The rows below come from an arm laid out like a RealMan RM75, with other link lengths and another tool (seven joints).
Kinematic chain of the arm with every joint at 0, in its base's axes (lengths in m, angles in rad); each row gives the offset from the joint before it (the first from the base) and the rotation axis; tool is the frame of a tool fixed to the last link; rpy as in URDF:
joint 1: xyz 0 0 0.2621 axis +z
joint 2: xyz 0 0 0 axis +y
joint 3: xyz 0 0 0.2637 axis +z
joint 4: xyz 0 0 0 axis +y
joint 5: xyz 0 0 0.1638 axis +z
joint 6: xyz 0 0 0 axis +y
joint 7: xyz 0 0 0.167 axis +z
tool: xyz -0.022 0.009 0.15 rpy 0.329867 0 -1.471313
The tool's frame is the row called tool.
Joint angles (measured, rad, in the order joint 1, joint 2, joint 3, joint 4, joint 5, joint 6, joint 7), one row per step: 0.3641, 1.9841, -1.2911, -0.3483, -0.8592, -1.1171, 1.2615; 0.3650, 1.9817, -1.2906, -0.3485, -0.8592, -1.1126, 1.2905; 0.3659, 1.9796, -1.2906, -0.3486, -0.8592, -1.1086, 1.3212; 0.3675, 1.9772, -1.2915, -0.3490, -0.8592, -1.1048, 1.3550; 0.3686, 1.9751, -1.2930, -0.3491, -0.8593, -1.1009, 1.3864; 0.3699, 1.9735, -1.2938, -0.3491, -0.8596, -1.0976, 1.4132; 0.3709, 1.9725, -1.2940, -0.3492, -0.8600, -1.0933, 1.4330; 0.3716, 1.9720, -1.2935, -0.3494, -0.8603, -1.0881, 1.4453; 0.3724, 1.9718, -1.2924, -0.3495, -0.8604, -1.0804, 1.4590; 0.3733, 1.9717, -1.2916, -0.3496, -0.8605, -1.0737, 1.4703
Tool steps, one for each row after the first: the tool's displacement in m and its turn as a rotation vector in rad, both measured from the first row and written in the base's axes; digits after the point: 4 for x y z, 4 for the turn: 0.0020, 0.0014, 0.0013, -0.0068, 0.0191, -0.0177; 0.0039, 0.0027, 0.0023, -0.0146, 0.0400, -0.0357; 0.0053, 0.0041, 0.0033, -0.0238, 0.0629, -0.0538; 0.0070, 0.0051, 0.0039, -0.0329, 0.0839, -0.0714; 0.0082, 0.0061, 0.0043, -0.0405, 0.1021, -0.0862; 0.0097, 0.0070, 0.0047, -0.0455, 0.1148, -0.0987; 0.0112, 0.0080, 0.0050, -0.0476, 0.1218, -0.1086; 0.0136, 0.0093, 0.0053, -0.0491, 0.1295, -0.1217; 0.0154, 0.0105, 0.0056, -0.0503, 0.1356, -0.1324
